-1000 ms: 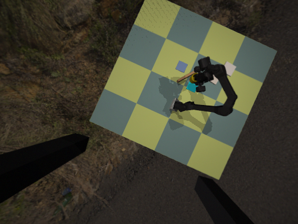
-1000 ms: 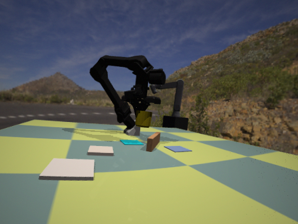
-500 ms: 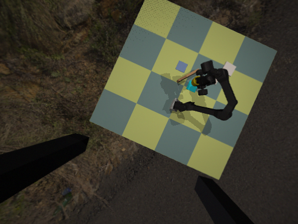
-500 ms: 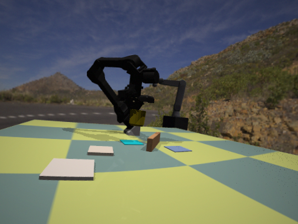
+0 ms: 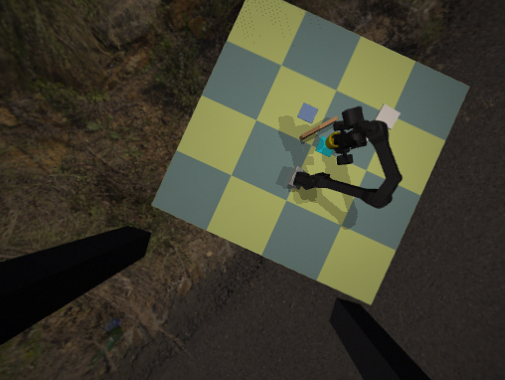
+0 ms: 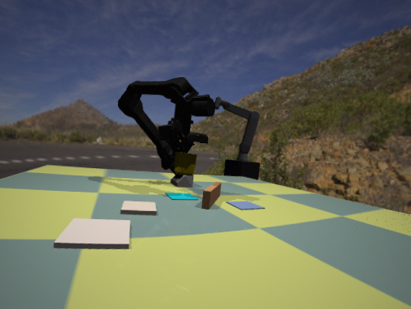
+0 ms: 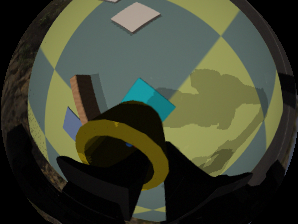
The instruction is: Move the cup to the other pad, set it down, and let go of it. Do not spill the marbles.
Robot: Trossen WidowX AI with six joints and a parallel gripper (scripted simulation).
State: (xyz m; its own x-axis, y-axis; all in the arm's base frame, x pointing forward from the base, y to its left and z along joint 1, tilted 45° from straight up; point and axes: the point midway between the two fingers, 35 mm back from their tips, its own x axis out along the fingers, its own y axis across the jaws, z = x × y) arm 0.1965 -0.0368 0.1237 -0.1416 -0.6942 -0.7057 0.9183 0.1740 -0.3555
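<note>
My gripper tip is 30 mm short of the teal pad, 10 mm to the right of it and 110 mm above it. From my gripper tip the other things lie so: brown wooden bar 100 mm ahead, 80 mm to the left, 90 mm below; blue-grey pad 170 mm ahead, 150 mm to the left, 110 mm below; yellow cup 20 mm ahead, 10 mm to the left.
</note>
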